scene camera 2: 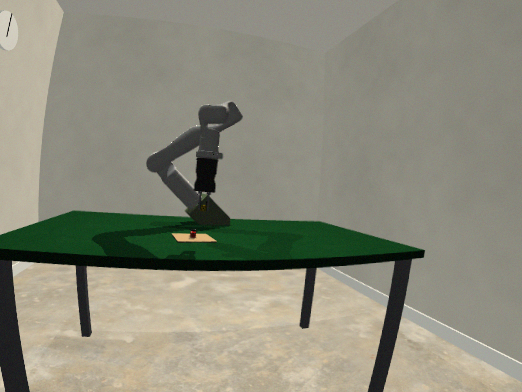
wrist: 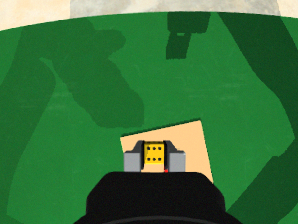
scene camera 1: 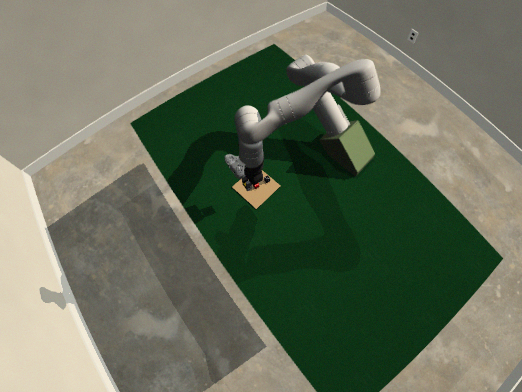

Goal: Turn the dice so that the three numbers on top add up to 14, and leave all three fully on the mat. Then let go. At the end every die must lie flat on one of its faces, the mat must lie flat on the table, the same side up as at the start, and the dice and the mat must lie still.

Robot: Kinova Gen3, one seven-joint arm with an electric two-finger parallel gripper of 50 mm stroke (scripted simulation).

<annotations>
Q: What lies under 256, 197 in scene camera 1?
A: A tan mat.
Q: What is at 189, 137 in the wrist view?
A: A tan mat.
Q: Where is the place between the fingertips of my gripper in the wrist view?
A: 154, 150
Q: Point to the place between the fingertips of my gripper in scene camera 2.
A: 203, 210
</annotations>
